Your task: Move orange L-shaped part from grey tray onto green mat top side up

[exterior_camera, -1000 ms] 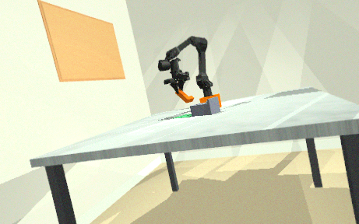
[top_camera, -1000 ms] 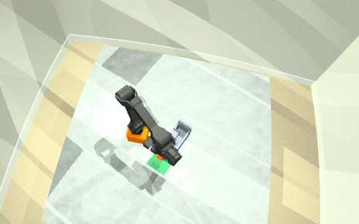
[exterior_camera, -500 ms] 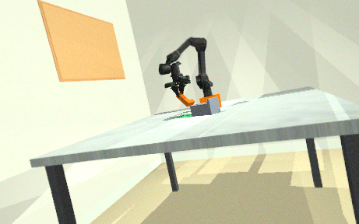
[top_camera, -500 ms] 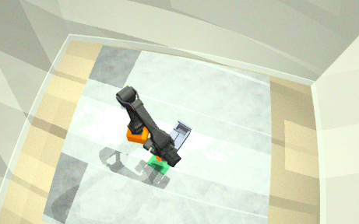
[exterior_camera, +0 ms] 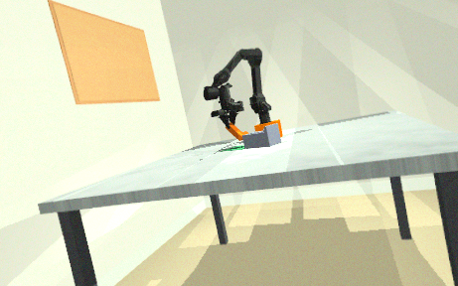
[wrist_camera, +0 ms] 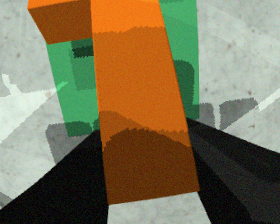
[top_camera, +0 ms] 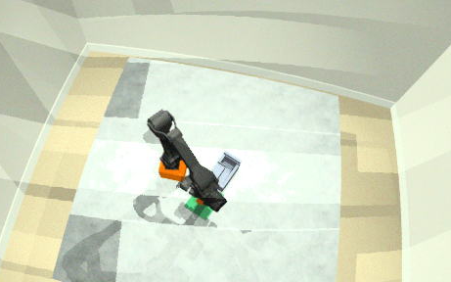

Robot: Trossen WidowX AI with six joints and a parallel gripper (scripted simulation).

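The green mat is 1 cm ahead of my gripper tip, 2 cm to the left of it and 12 cm below it. The rest, counted from my gripper tip: orange L-shaped part: 1 cm ahead, 4 cm to the left, 3 cm below.
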